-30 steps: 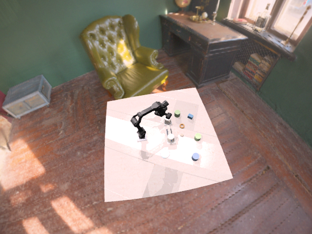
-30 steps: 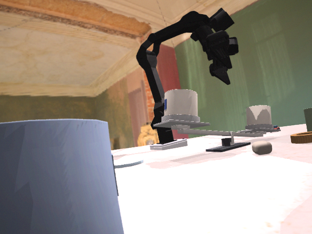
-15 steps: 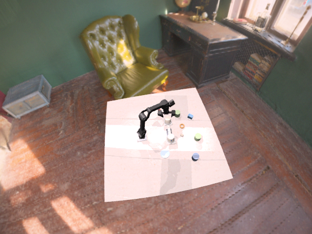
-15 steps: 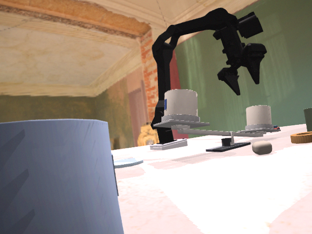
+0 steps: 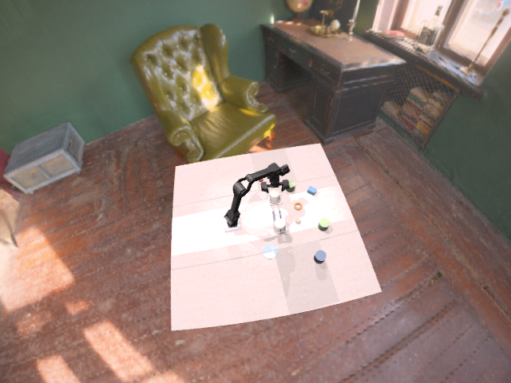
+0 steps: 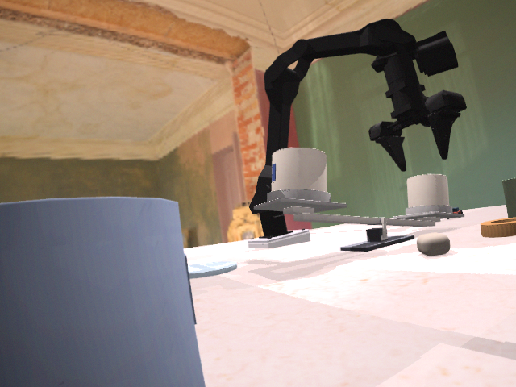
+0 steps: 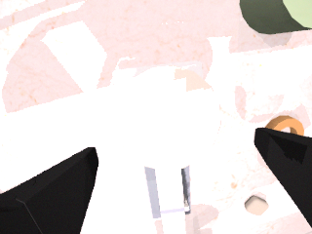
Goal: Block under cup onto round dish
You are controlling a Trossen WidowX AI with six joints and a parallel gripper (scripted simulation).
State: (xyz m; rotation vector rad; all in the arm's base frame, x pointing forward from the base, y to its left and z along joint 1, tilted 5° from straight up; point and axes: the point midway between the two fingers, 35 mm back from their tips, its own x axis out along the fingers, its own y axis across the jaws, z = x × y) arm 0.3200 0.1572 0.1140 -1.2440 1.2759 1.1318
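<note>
My gripper tip is now 5 cm above the white cup and 2 cm to the right of it. From my gripper tip the other things lie so: balance beam (14 cm to the right, 8 cm below); pale teal block (7 cm below); balance (14 cm to the right, 9 cm below).
</note>
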